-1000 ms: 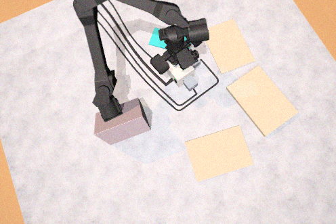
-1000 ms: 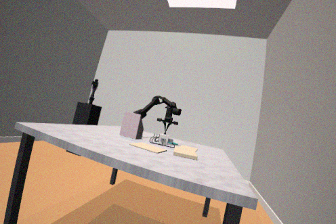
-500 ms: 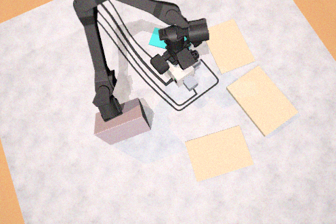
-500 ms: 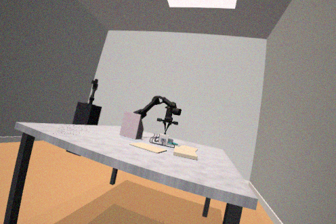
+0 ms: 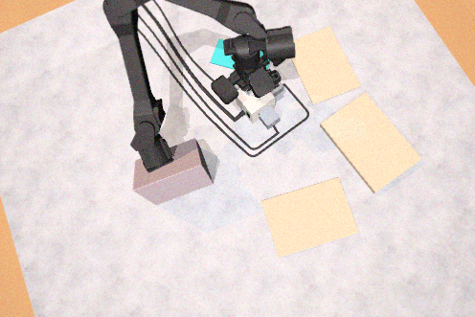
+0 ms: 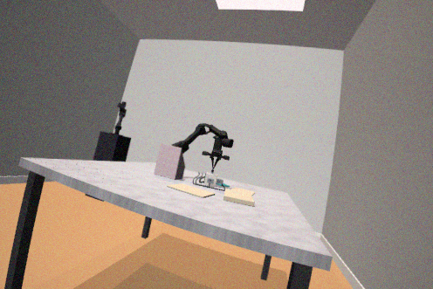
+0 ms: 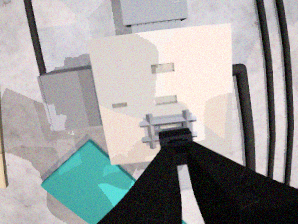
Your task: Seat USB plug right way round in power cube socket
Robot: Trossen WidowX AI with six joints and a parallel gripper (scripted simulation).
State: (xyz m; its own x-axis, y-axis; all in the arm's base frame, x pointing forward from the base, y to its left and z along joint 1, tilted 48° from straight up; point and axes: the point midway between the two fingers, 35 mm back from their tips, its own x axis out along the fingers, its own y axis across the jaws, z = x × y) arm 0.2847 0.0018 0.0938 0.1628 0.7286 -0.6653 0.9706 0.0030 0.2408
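The USB socket is 5 cm below my gripper tip and 1 cm to the left of it. The rest, counted from my gripper tip: USB plug (2 cm below); cyan flat piece (14 cm to the left, 11 cm below, 4 cm ahead).
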